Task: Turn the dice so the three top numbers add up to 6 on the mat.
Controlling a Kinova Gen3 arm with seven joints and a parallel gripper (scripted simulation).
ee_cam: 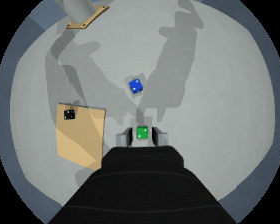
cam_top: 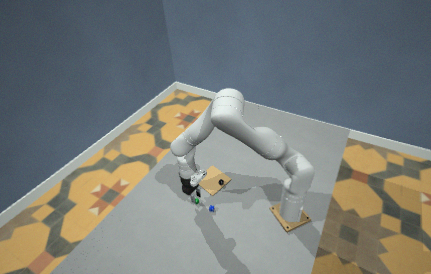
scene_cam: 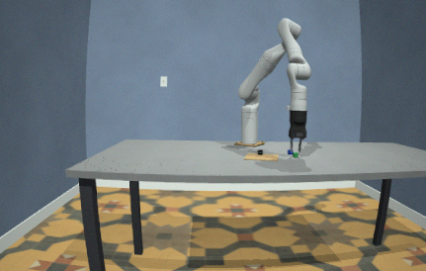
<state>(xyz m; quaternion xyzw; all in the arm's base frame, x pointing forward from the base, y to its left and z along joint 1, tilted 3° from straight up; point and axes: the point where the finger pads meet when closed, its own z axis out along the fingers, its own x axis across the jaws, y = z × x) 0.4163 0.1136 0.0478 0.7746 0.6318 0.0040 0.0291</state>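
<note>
Right now the green die is 3 cm below my hand. Also, from my hand: black die (15 cm to the right, 7 cm behind, 3 cm below); then blue die (8 cm behind, 3 cm below, 1 cm to the left); then tan mat (15 cm to the right, 4 cm below, 1 cm behind).
</note>
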